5 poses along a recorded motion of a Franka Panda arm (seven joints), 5.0 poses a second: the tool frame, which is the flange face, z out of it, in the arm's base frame.
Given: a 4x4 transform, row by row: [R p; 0 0 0 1], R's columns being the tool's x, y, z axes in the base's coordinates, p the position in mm. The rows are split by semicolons.
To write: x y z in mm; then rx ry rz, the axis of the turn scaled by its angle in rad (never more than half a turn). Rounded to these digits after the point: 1 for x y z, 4 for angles. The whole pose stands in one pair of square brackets.
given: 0.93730 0.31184 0.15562 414.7; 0.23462 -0.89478 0.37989 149.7; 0.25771 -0.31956 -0.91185 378.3; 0 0 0 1
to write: [414.7 149.7 378.3 -2.7327 -0.3989 -0.3017]
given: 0.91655 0.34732 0.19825 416.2; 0.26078 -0.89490 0.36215 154.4; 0.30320 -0.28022 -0.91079 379.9; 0 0 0 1
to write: [416.2 154.4 379.9 -2.7462 -0.4486 -0.3700]
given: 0.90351 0.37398 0.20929 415.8; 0.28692 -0.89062 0.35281 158.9; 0.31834 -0.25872 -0.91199 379.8; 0 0 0 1
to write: [415.8 158.9 379.8 -2.7519 -0.4907 -0.3918]
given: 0.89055 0.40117 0.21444 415.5; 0.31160 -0.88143 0.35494 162.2; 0.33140 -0.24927 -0.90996 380.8; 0 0 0 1
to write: [415.5 162.2 380.8 -2.7450 -0.5314 -0.4069]
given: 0.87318 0.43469 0.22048 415.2; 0.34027 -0.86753 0.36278 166.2; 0.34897 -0.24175 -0.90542 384.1; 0 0 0 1
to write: [415.2 166.2 384.1 -2.7303 -0.5803 -0.4264]
